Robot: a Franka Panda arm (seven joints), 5 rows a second.
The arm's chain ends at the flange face. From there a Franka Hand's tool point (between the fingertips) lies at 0.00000 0.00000 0.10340 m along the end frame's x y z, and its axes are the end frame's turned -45 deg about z.
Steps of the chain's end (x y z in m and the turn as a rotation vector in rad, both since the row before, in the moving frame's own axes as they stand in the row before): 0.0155 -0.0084 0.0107 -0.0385 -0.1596 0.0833; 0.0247 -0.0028 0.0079 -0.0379 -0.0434 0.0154; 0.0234 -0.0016 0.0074 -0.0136 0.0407 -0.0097; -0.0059 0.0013 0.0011 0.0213 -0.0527 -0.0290; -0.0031 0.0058 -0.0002 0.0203 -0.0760 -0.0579
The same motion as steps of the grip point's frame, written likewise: 0.0029 -0.0044 0.0093 0.0856 -0.1401 0.0833; 0.0135 0.0150 0.0077 0.0039 -0.0575 0.0154; 0.0197 0.0194 0.0073 -0.0384 0.0192 -0.0097; -0.0075 -0.0086 0.0009 0.0523 -0.0222 -0.0290; -0.0106 -0.0050 -0.0005 0.0681 -0.0394 -0.0579
